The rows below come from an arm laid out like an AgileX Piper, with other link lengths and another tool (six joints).
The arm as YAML. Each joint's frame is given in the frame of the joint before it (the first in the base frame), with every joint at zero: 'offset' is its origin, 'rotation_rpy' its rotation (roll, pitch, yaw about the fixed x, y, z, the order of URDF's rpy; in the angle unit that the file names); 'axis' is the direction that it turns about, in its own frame. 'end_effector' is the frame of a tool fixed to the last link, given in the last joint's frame.
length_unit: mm
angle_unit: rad
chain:
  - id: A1
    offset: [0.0, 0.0, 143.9]
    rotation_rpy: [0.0, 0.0, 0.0]
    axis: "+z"
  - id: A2
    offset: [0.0, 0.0, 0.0]
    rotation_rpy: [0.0, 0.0, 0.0]
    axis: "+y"
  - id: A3
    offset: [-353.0, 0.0, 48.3]
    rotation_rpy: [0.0, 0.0, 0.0]
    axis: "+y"
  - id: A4
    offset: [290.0, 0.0, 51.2]
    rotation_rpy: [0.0, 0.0, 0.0]
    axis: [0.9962, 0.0, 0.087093]
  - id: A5
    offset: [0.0, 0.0, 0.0]
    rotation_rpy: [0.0, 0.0, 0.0]
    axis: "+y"
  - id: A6
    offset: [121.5, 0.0, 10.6]
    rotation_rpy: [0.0, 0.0, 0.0]
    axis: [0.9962, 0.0, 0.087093]
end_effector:
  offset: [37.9, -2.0, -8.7]
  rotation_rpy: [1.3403, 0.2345, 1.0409]
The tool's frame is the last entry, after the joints.
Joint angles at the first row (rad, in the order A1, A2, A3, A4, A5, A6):
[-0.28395, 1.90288, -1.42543, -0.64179, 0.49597, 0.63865]
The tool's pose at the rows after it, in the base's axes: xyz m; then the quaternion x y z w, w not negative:
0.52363, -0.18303, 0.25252, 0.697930, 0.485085, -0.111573, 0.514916
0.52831, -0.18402, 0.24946, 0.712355, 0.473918, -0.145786, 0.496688
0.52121, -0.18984, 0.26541, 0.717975, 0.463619, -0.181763, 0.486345
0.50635, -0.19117, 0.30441, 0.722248, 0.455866, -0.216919, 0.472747
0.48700, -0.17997, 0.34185, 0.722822, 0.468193, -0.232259, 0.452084
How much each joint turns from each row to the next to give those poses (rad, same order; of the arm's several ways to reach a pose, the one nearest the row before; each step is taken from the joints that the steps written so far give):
[0.04144, 0.05222, -0.07563, -0.00721, 0.06747, 0.04426]
[0.01496, 0.04090, -0.07046, -0.00087, 0.11283, 0.02814]
[0.00134, -0.00080, -0.05983, 0.00402, 0.12315, -0.01621]
[0.00413, -0.02821, -0.09321, 0.03113, 0.17517, -0.06553]
[0.01253, -0.04506, -0.06895, 0.05739, 0.15140, -0.09125]

